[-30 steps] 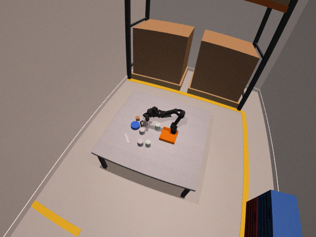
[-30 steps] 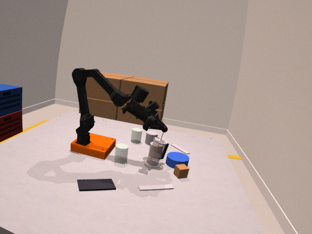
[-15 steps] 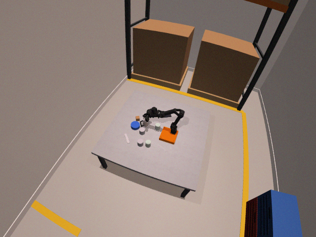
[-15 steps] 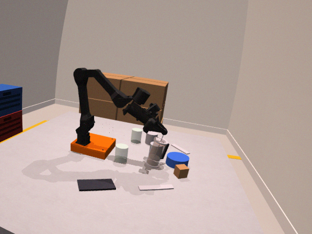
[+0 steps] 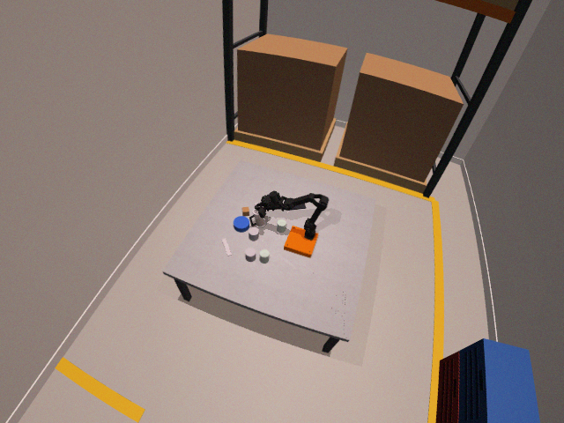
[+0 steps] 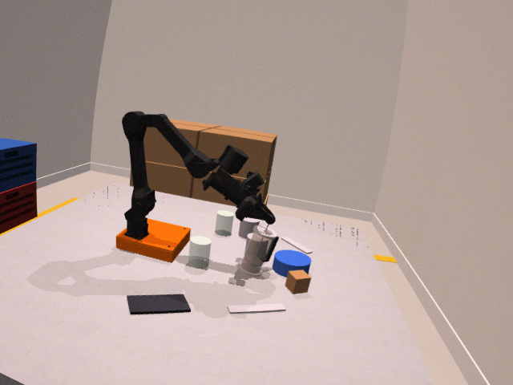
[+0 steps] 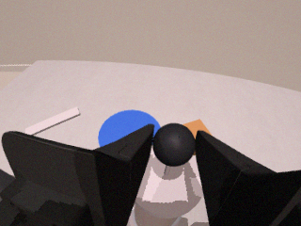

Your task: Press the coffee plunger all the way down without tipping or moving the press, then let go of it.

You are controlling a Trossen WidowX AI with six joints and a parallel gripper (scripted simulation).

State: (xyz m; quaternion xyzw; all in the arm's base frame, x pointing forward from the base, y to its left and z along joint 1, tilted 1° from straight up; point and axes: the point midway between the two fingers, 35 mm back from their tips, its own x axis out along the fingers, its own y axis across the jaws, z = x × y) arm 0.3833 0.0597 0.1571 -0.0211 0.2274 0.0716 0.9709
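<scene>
My gripper tip is now 2 cm past the coffee press, 1 cm to the right of it and 9 cm above it. The rest, counted from my gripper tip: small brown cube (11 cm ahead, 4 cm to the right, 16 cm below); then blue disc (8 cm ahead, 8 cm to the left, 16 cm below).
</scene>
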